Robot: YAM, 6 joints.
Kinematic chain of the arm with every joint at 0, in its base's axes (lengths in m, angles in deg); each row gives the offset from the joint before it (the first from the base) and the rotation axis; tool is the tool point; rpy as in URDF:
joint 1: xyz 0 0 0.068 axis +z
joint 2: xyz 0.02 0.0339 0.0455 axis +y
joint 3: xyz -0.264 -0.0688 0 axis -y
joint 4: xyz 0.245 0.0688 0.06 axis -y
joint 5: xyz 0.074 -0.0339 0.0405 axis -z
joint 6: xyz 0.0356 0 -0.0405 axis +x
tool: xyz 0 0 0 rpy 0 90 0
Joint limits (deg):
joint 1: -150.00..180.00
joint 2: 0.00..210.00
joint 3: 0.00..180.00
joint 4: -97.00..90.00
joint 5: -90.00..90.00
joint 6: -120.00..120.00
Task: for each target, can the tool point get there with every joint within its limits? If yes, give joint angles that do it. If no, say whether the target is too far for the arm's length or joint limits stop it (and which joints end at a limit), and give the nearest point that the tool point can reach.
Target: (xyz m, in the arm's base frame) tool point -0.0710 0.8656 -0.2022
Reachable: no: too far | nearest point -0.0496 0.6045 -0.1047 | short by 0.279 m
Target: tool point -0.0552 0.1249 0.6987
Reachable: yes | joints -55.24 65.51 144.55 30.11 -46.53 14.22
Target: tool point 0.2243 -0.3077 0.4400
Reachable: yes | joints -58.87 99.48 87.08 55.71 -67.56 62.23
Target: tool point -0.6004 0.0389 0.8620
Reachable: no: too far | nearest point -0.4032 0.0261 0.6077 | short by 0.322 m
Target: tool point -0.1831 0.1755 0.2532
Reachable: yes | joints 143.30 72.58 29.66 49.68 61.40 -91.81
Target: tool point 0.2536 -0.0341 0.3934
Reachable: yes | joints -9.72 69.49 46.34 66.07 -14.94 56.63
